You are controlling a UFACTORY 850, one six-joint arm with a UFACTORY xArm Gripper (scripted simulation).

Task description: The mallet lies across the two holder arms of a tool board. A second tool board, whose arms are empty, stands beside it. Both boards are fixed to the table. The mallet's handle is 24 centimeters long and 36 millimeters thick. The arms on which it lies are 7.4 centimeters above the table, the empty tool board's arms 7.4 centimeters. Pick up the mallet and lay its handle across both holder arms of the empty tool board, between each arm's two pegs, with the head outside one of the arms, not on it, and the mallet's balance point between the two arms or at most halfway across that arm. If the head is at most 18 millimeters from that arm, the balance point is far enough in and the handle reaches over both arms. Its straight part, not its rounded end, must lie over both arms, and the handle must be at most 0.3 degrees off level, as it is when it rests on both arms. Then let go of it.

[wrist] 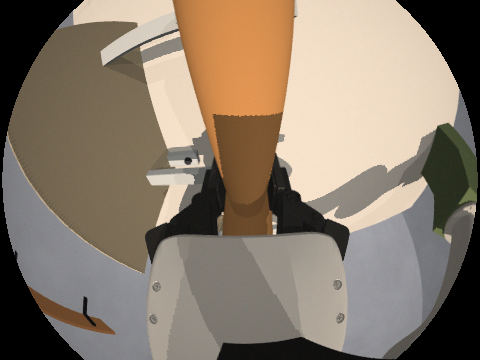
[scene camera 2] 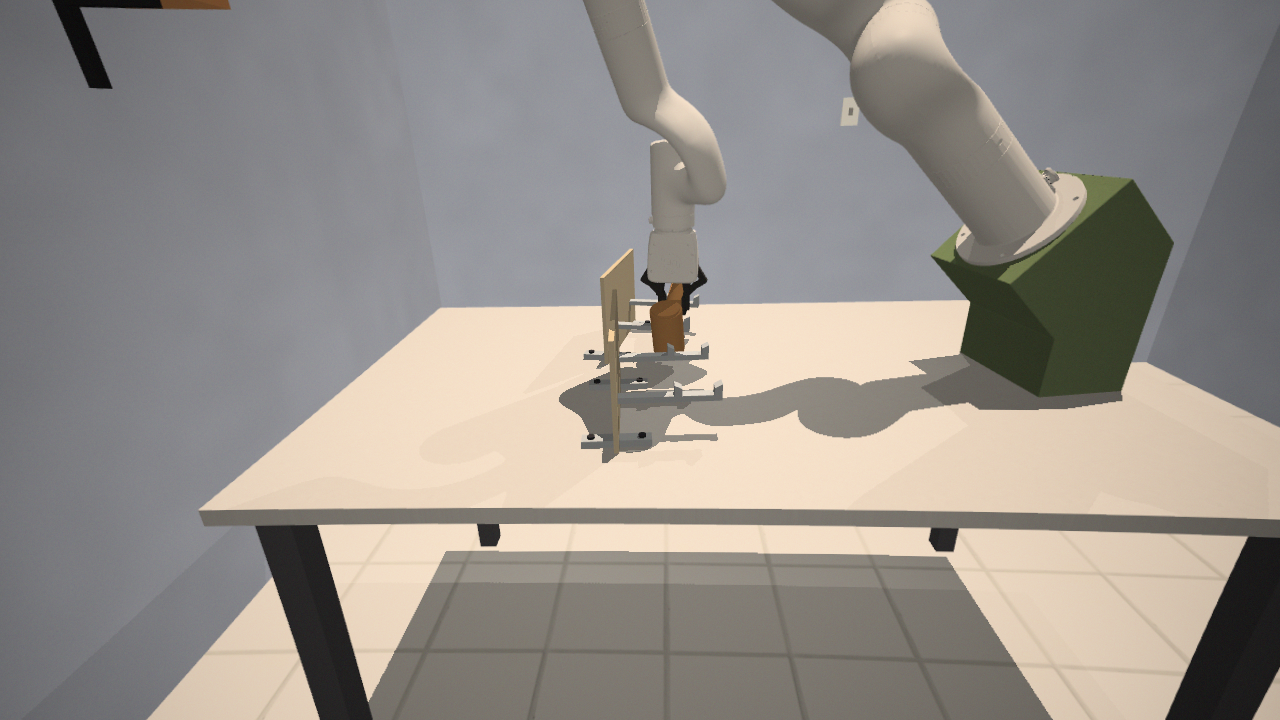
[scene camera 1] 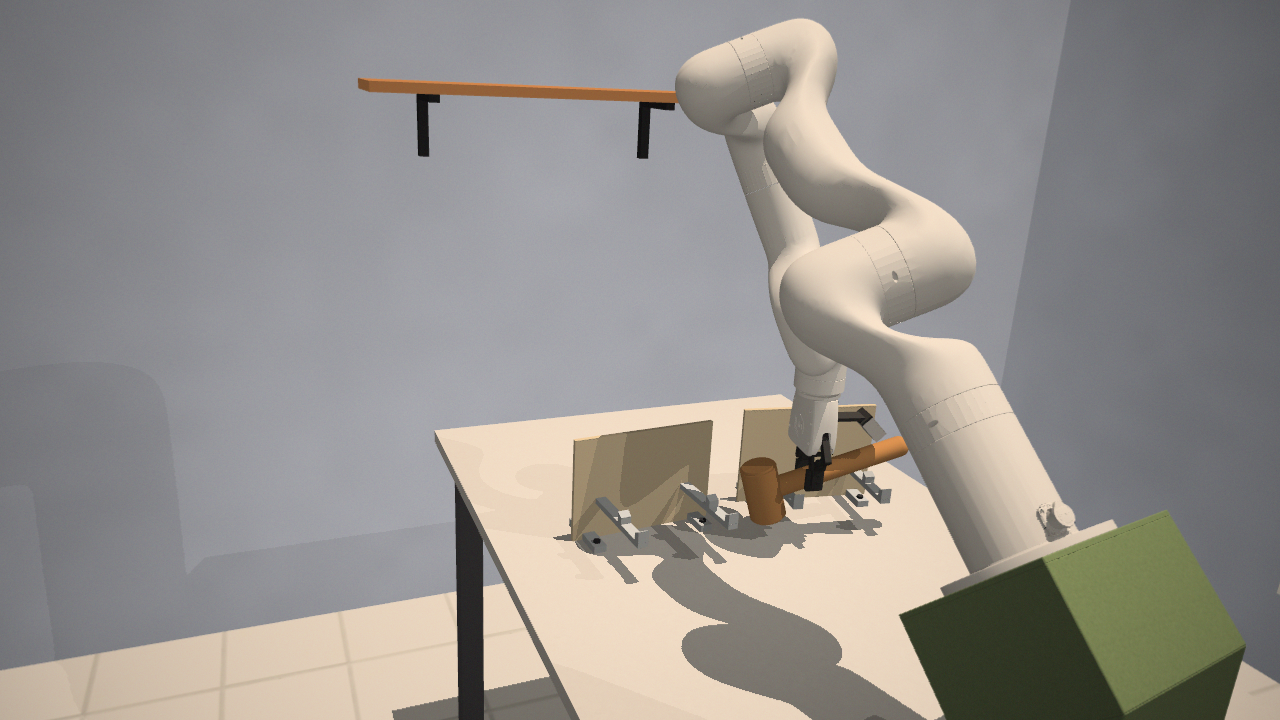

Labels:
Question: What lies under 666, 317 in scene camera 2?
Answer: A mallet.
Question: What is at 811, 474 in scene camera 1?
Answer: My gripper.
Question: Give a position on a tool board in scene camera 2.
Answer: At 620, 276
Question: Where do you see a tool board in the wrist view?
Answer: At 91, 143

